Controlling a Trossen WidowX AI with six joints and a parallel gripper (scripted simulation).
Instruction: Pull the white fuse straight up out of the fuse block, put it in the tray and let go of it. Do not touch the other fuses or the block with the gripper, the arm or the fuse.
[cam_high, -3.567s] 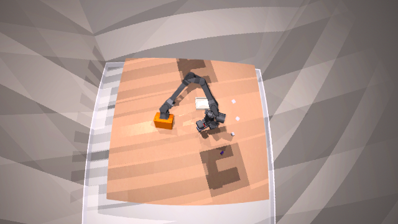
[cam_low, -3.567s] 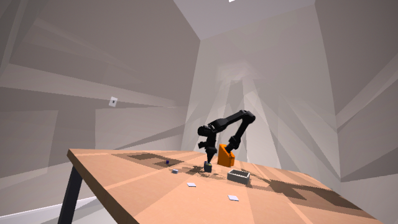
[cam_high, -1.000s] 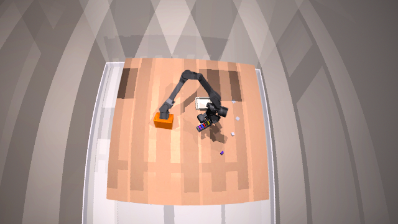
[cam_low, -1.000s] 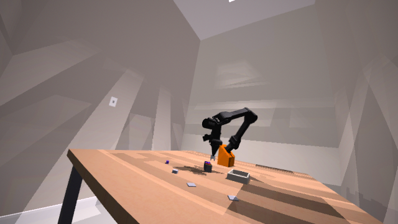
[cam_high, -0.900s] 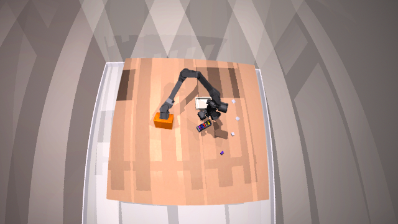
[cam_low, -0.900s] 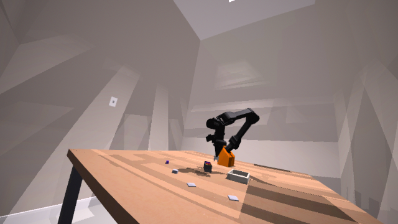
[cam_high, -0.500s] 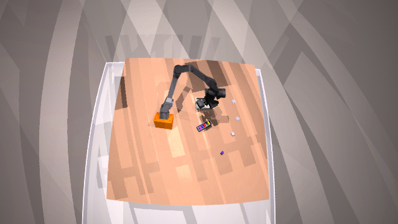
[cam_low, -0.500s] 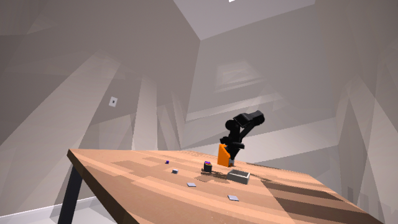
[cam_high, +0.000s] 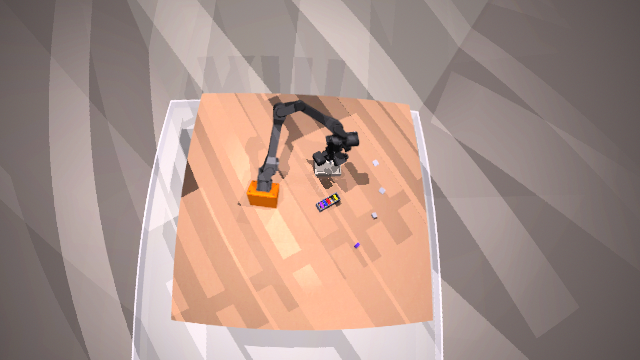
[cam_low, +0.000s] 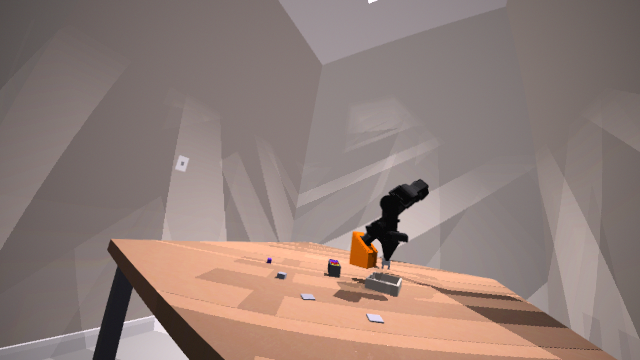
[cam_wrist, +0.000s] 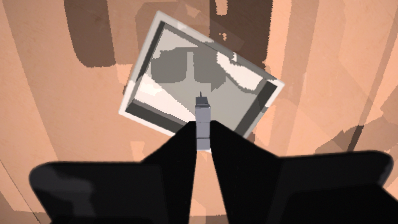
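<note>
Right now the tray is 90 mm below my gripper tip. Also, from my gripper tip: white fuse: 10 mm below.
</note>
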